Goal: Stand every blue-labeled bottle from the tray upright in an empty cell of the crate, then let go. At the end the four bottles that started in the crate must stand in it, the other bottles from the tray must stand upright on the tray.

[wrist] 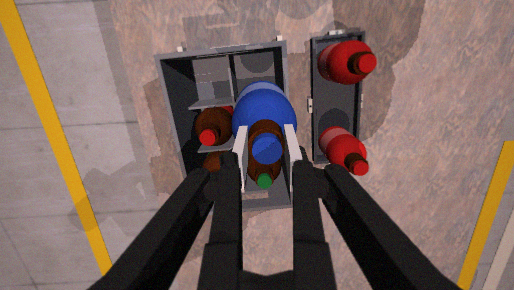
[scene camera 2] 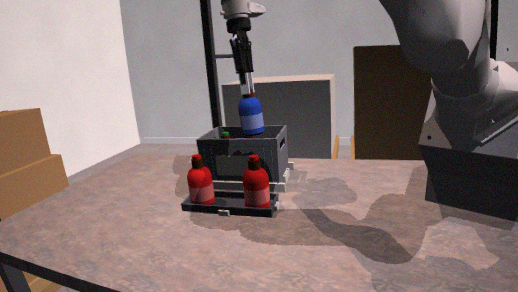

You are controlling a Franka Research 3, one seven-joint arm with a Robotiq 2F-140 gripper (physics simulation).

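Observation:
My gripper (scene camera 2: 247, 89) (wrist: 266, 138) is shut on the neck of the blue-labeled bottle (scene camera 2: 251, 117) (wrist: 264, 107). The bottle hangs nearly upright, its base near rim height over the crate (scene camera 2: 215, 146) (wrist: 175, 95). In the wrist view a red-capped brown bottle (wrist: 213, 124), a green-capped brown bottle (wrist: 264, 171) and part of another brown bottle (wrist: 212, 161) stand in the crate. The two cells at the top of that view look empty; the held bottle hides part of the right column. Two red bottles (scene camera 2: 201, 187) (scene camera 2: 256, 189) (wrist: 345, 62) (wrist: 341, 146) stand upright on the tray (scene camera 2: 250, 212) (wrist: 340, 97).
The tray lies beside the crate on the table (scene camera 2: 150, 215), with a narrow gap between them in the wrist view. The crate walls and its thin dividers (wrist: 212, 103) surround the cells. The robot's base (scene camera 2: 470, 175) is at the right in the scene view.

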